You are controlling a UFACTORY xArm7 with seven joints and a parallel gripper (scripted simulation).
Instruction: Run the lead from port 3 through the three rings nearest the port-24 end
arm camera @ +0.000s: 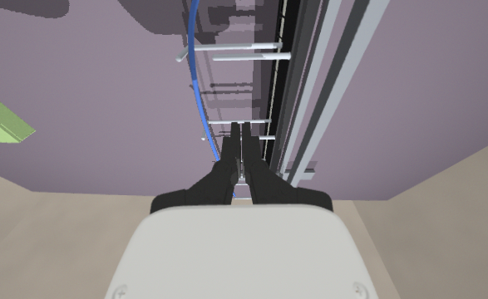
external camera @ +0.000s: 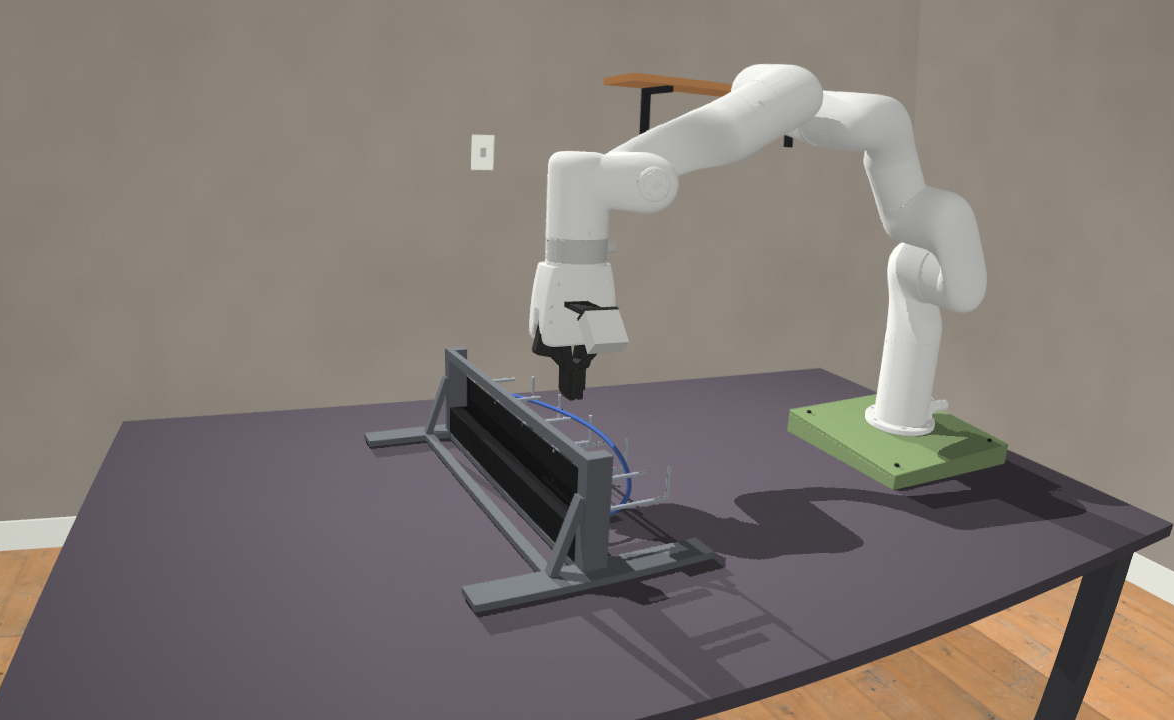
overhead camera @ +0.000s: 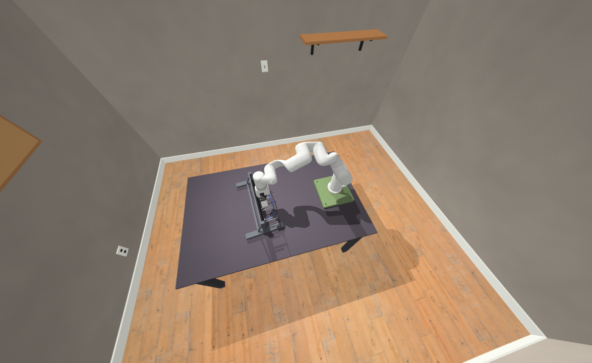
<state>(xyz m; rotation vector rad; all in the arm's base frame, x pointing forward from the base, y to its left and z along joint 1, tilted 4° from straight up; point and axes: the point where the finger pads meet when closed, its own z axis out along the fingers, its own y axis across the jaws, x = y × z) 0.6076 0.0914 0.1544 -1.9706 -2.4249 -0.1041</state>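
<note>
The grey rack lies 10 cm below my hand, 7 cm ahead of it and 4 cm to the right of it.
</note>
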